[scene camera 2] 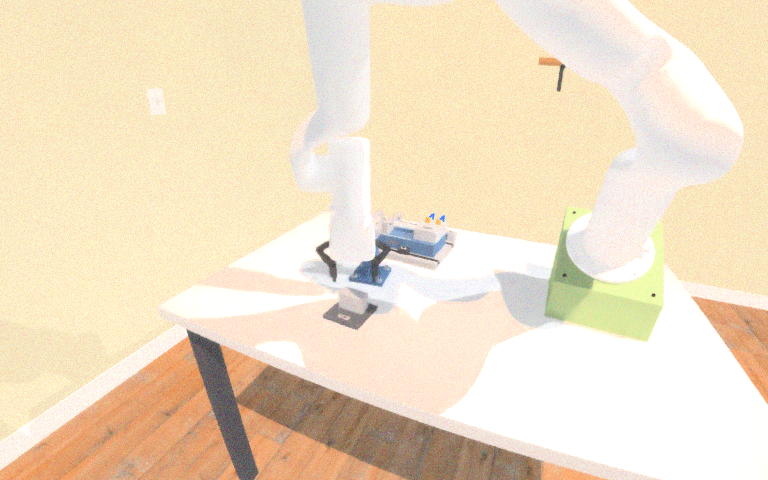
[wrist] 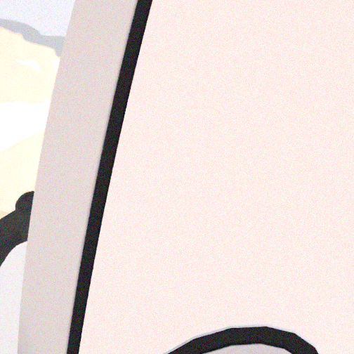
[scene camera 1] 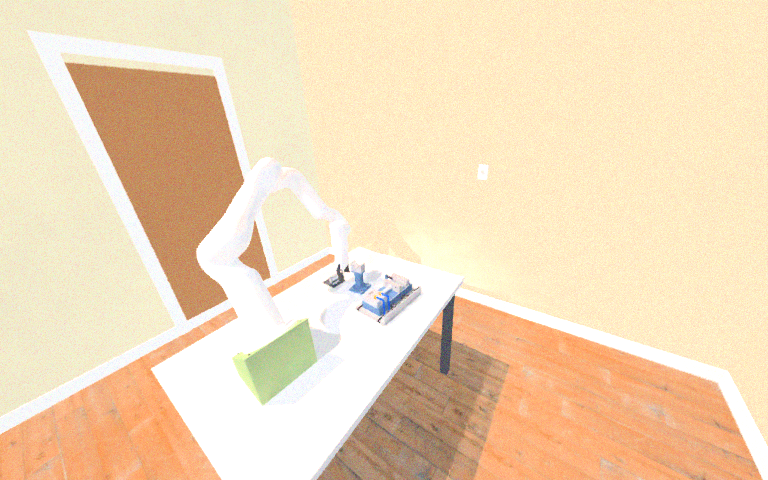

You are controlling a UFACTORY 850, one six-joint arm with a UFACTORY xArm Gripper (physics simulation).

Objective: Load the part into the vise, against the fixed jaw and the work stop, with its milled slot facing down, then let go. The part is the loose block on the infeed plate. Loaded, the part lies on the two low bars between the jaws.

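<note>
The part, a pale grey block (scene camera 1: 334, 279) (scene camera 2: 352, 301), sits on the dark infeed plate (scene camera 1: 334, 285) (scene camera 2: 340, 316). Its milled slot cannot be made out. My gripper (scene camera 1: 343, 270) (scene camera 2: 354, 278) is open and empty, pointing down, with its fingertips close to the block and a little higher than its top. The vise (scene camera 1: 387, 295) (scene camera 2: 416, 240), blue with pale jaws, stands on a pale base farther along the table. Its low bars and work stop are not clear. In the wrist view a large pale surface hides the part and the fingertips.
A blue stand (scene camera 1: 359, 281) (scene camera 2: 370, 274) with a pale head stands between the infeed plate and the vise, close beside my gripper. The close pale surface (wrist: 220, 175) in the wrist view has a black edge line. The green robot base (scene camera 1: 277, 362) (scene camera 2: 603, 308) stands across the table.
</note>
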